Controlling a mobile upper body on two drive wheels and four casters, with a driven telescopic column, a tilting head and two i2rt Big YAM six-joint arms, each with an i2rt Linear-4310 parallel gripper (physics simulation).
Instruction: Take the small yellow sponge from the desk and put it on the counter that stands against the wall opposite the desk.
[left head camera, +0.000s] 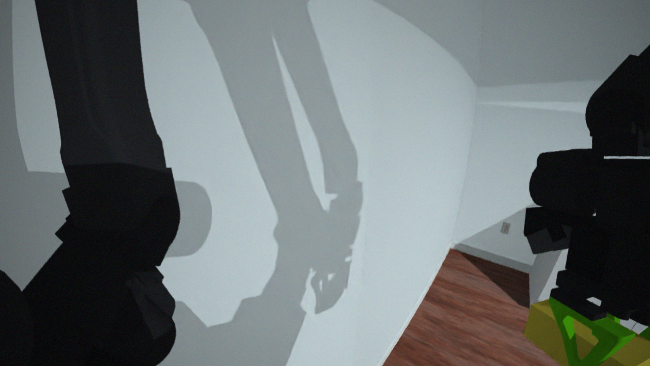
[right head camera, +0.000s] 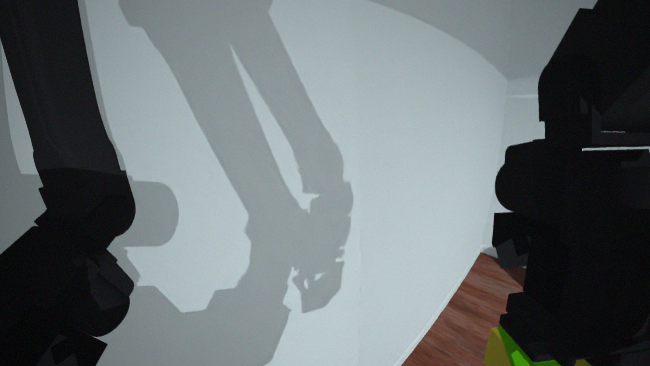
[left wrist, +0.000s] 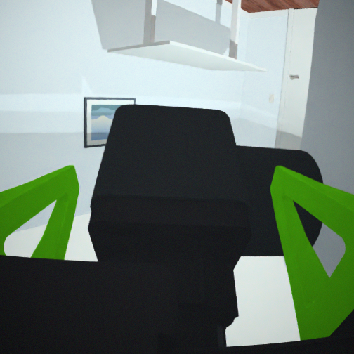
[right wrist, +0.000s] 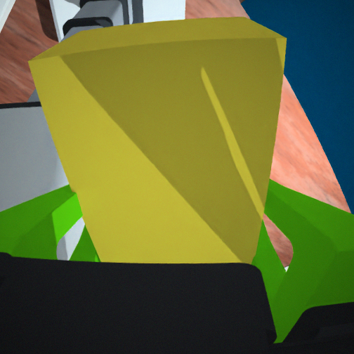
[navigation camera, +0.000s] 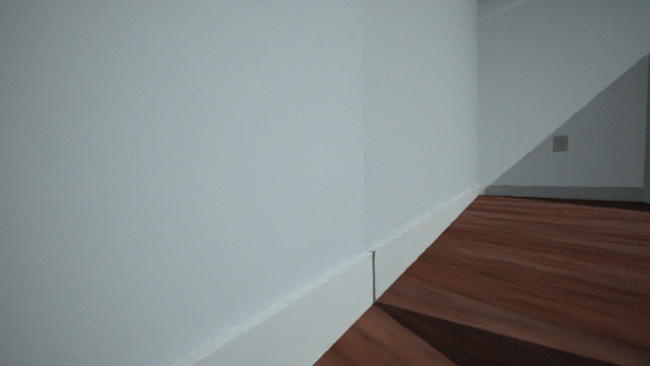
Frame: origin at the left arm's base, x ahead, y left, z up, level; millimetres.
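Seen in the pictures: right gripper, between the fingertips: (left head camera: 597, 363).
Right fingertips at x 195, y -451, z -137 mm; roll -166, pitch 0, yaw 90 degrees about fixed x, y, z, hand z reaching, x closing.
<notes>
A point is followed by its place in that frame.
The small yellow sponge (left head camera: 540, 325) {x 245, y -416, z -127 mm} (right head camera: 492, 349) {x 253, y -415, z -131 mm} (right wrist: 165, 125) is held between the green fingers of my right gripper (left head camera: 595, 342) (right wrist: 174, 177), which is shut on it. It is up in the air at the lower right of both head views. My left gripper (left wrist: 174, 176) is open, its green fingers wide apart with no object between them. It lies outside the head views, where the dark left arm fills the left side. A narrow pale side of the counter (left head camera: 546, 275) {x 1135, y -1864, z -1052 mm} shows behind the right gripper, mostly hidden. The desk cannot be made out.
A pale wall (left head camera: 410, 150) {x 870, y -486, z -62 mm} (right head camera: 425, 150) {x 926, y -538, z -81 mm} (navigation camera: 200, 150) {x 488, y -130, z -1160 mm} stands close in front, with arm shadows on it. It runs to a far corner at the right, where reddish wood floor (left head camera: 450, 310) {x 1262, y -1185, z -1403 mm} (navigation camera: 525, 250) {x 851, y -774, z -1404 mm} shows. A dark blue surface (right wrist: 325, 65) is at the right wrist view's upper right.
</notes>
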